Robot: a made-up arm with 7 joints. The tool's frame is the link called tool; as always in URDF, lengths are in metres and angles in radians. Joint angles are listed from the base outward. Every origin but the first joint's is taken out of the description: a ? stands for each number. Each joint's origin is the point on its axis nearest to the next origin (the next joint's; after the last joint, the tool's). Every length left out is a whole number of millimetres.
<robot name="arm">
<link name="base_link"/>
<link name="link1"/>
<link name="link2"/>
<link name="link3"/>
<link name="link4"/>
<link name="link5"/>
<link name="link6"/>
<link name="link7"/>
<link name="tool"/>
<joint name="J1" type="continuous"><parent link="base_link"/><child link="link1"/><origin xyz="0 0 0.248" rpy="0 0 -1.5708"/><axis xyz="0 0 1"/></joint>
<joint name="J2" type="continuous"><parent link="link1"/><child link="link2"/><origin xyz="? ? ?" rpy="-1.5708 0 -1.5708"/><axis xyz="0 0 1"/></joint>
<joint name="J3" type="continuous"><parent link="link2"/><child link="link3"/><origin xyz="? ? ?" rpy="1.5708 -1.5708 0"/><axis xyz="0 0 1"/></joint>
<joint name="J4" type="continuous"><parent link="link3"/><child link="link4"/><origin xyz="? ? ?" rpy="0 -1.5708 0"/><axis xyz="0 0 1"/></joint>
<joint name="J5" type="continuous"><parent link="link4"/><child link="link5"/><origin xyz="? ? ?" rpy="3.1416 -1.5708 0"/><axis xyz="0 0 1"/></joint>
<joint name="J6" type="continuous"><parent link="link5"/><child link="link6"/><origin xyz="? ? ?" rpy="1.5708 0 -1.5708"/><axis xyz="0 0 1"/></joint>
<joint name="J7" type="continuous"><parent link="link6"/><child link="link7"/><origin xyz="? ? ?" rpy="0 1.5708 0"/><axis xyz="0 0 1"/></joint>
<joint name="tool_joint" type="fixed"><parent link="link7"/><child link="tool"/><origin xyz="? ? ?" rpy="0 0 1.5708"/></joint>
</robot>
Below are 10 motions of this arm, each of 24 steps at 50 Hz.
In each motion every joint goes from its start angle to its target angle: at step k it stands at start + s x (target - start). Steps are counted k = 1, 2, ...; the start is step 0. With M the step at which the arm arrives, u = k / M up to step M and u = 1 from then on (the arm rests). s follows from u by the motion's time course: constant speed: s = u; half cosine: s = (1 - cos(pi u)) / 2; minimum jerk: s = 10 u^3 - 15 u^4 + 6 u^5.
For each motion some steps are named. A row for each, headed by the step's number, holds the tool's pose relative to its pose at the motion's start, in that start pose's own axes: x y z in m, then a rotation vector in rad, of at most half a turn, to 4 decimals.
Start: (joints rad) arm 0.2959 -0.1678 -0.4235 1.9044 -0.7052 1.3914 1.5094
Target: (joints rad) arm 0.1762 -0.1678 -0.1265 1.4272 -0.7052 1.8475 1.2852
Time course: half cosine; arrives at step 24
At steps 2, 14, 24:
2: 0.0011 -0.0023 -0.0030 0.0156 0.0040 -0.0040
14: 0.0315 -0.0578 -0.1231 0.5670 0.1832 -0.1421
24: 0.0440 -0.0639 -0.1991 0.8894 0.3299 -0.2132

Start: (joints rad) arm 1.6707 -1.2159 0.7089 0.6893 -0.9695 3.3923 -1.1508
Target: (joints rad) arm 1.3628 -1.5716 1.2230 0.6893 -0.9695 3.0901 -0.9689
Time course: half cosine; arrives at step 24
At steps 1, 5, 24:
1: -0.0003 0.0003 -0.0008 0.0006 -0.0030 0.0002
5: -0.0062 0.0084 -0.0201 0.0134 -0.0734 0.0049
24: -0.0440 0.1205 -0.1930 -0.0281 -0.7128 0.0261

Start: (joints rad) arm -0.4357 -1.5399 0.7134 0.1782 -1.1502 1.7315 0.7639
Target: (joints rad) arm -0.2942 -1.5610 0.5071 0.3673 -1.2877 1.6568 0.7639
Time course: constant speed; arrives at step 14
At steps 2, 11, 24:
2: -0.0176 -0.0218 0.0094 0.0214 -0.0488 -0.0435
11: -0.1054 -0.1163 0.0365 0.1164 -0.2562 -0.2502
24: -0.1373 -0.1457 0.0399 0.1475 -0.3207 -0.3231

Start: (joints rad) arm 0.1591 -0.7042 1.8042 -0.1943 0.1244 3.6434 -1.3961
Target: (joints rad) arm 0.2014 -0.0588 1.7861 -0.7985 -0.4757 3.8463 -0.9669
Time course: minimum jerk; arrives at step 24
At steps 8, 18, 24:
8: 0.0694 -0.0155 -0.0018 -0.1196 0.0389 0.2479
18: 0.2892 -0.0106 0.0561 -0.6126 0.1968 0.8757
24: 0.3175 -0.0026 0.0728 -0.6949 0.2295 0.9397

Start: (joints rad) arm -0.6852 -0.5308 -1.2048 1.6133 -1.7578 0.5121 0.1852
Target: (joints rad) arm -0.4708 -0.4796 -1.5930 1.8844 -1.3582 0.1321 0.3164
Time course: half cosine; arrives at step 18
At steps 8, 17, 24:
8: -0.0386 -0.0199 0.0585 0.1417 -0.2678 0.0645
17: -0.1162 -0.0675 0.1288 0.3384 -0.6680 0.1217
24: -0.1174 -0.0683 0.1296 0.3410 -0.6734 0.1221

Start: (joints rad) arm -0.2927 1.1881 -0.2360 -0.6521 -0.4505 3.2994 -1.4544
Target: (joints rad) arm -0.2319 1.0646 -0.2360 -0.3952 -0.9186 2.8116 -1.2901
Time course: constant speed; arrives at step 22
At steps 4, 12, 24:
4: 0.0071 0.0011 0.0020 0.1634 0.0599 0.0673
12: 0.0290 -0.0037 0.0019 0.4882 0.1741 0.1952
24: 0.0714 -0.0167 -0.0114 0.8859 0.3132 0.3383

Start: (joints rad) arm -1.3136 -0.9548 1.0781 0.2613 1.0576 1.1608 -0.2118
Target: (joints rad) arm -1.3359 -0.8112 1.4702 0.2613 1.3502 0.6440 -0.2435
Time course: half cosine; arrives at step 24
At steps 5, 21, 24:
5: -0.0121 -0.0100 0.0137 0.0573 -0.0579 0.0479
21: -0.1318 -0.1490 0.1036 0.6170 -0.5386 0.3692
24: -0.1374 -0.1573 0.1059 0.6449 -0.5591 0.3804

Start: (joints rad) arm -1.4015 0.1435 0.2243 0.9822 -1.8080 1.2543 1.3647
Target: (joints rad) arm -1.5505 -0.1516 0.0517 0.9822 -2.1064 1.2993 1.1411
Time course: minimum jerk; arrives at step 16
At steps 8, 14, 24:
8: -0.1289 -0.0256 0.0732 -0.0408 -0.1246 -0.3767
14: -0.2683 -0.0267 0.1216 -0.0363 -0.2621 -0.7402
24: -0.2731 -0.0263 0.1228 -0.0353 -0.2669 -0.7522

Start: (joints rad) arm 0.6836 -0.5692 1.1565 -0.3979 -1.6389 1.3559 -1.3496
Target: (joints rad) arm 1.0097 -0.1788 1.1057 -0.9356 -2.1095 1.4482 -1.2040
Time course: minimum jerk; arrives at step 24
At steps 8, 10, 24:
8: -0.0320 0.0512 -0.0371 -0.0908 -0.1030 0.0394
10: -0.0566 0.0785 -0.0620 -0.1391 -0.1747 0.0691
24: -0.2010 0.1413 -0.1764 -0.2361 -0.5472 0.2406

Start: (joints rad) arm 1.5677 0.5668 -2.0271 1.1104 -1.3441 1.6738 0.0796
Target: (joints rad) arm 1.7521 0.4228 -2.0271 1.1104 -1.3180 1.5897 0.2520
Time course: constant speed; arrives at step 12
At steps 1, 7, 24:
1: 0.0118 -0.0060 -0.0001 0.0074 0.0095 0.0101
7: 0.0819 -0.0414 -0.0074 0.0521 0.0661 0.0716
24: 0.1389 -0.0697 -0.0220 0.0900 0.1127 0.1244

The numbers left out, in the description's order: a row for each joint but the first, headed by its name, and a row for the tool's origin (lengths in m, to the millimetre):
J2: 0.062 0 0
J3: 0 -0.414 0
J4: -0.047 0.019 0
J5: 0.291 -0.015 0
J6: -0.106 0 0
J7: 0.017 0.126 0
tool: 0 0 0

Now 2 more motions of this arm.
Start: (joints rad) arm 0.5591 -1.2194 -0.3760 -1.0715 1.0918 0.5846 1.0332
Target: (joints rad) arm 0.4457 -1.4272 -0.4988 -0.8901 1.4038 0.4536 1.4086
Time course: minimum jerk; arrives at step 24
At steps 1, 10, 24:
1: 0.0000 0.0002 0.0001 -0.0003 -0.0002 0.0005
10: 0.0186 0.0871 0.0248 -0.1277 -0.0686 0.2652
24: 0.0330 0.2653 0.0377 -0.3554 -0.1383 0.7884

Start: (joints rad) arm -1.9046 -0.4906 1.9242 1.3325 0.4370 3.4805 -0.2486
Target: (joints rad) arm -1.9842 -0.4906 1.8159 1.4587 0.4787 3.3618 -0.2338
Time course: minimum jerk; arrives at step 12
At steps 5, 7, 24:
5: 0.0055 0.0107 0.0067 0.0339 -0.0368 -0.0578
7: 0.0109 0.0199 0.0128 0.0591 -0.0692 -0.1111
24: 0.0176 0.0300 0.0199 0.0821 -0.1056 -0.1734

